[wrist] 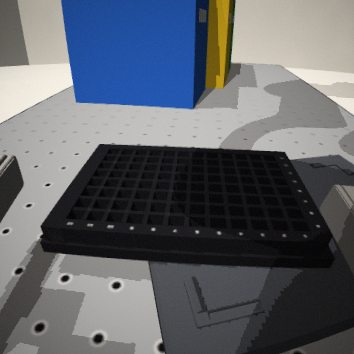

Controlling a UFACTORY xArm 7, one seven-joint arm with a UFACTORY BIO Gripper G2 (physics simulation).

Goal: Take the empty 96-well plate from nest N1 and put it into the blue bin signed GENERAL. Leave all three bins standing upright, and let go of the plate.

gripper: 180, 183
black 96-well plate: 219, 206
blue bin: 153, 60
dark grey nest: 298, 302
